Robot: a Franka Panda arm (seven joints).
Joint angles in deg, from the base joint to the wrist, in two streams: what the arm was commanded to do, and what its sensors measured. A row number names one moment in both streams.
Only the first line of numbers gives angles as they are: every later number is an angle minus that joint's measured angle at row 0.
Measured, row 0:
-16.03, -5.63, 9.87, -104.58, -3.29, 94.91, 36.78
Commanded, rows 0 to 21:
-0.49, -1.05, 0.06, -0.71, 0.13, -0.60, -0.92
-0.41, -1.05, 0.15, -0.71, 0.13, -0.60, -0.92
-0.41, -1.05, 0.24, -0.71, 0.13, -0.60, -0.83
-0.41, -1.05, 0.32, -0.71, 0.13, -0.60, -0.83
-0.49, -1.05, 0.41, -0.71, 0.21, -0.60, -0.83
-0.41, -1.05, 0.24, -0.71, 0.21, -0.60, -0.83
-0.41, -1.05, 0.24, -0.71, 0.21, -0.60, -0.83
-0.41, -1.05, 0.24, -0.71, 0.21, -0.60, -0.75
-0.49, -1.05, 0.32, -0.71, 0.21, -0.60, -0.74
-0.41, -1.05, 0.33, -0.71, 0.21, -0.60, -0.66
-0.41, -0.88, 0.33, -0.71, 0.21, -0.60, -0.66
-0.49, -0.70, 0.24, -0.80, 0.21, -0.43, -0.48
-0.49, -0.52, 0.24, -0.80, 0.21, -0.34, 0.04
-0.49, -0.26, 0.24, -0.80, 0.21, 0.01, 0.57
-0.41, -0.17, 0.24, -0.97, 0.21, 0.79, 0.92
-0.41, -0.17, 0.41, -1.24, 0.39, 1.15, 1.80
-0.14, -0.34, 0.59, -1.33, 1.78, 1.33, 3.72
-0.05, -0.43, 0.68, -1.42, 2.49, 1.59, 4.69
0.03, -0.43, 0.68, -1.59, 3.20, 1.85, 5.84
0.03, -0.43, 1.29, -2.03, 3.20, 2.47, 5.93
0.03, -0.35, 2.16, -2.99, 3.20, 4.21, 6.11
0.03, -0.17, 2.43, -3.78, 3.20, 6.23, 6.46
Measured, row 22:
0.15, 0.33, 0.78, -0.90, 2.52, 1.61, 4.45
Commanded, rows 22 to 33:
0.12, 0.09, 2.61, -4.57, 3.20, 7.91, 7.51
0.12, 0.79, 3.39, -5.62, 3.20, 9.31, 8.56
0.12, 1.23, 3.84, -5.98, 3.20, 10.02, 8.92
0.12, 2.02, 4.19, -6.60, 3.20, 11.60, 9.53
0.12, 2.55, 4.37, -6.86, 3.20, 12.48, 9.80
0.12, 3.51, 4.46, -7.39, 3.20, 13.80, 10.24
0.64, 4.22, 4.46, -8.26, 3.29, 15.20, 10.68
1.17, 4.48, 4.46, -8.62, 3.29, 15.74, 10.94
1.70, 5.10, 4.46, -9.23, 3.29, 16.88, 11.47
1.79, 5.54, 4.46, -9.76, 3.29, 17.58, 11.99
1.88, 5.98, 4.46, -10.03, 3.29, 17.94, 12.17
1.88, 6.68, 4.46, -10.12, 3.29, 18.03, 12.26
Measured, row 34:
1.64, 5.75, 4.23, -9.20, 2.68, 16.45, 10.91
